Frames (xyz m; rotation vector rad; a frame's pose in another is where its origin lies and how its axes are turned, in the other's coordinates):
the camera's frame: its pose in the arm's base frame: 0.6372 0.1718 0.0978 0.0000 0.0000 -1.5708
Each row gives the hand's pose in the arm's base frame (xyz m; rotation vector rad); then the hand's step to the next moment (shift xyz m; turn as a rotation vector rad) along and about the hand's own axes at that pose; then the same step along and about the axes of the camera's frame.
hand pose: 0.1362 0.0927 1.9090 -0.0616 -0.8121 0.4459
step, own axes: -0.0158 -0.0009 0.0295 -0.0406 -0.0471 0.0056
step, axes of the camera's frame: 0.0107 -0.0302 0.0097 0.0599 -0.0114 -0.0136
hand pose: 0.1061 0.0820 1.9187 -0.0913 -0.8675 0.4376
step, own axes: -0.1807 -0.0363 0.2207 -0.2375 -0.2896 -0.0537
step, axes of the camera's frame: 0.1282 -0.2564 0.0227 0.3545 0.0035 -0.1321
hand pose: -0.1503 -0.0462 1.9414 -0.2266 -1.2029 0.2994
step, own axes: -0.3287 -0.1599 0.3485 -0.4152 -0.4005 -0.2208
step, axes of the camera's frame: 0.2588 -0.4178 -0.1163 0.5223 0.1139 -0.3096
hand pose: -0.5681 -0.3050 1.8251 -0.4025 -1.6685 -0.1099
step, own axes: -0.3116 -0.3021 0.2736 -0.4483 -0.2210 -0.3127
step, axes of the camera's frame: 0.2604 -0.3290 -0.2952 0.3893 0.2614 -0.3574
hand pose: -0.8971 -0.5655 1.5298 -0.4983 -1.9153 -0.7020
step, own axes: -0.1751 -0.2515 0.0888 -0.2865 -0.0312 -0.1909
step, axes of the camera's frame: 0.1355 -0.1403 -0.2525 0.1606 0.2287 -0.2035
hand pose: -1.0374 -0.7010 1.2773 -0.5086 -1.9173 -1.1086
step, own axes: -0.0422 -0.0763 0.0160 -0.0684 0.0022 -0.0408
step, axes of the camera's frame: 0.0239 -0.0358 -0.0775 0.0292 0.0590 -0.0449
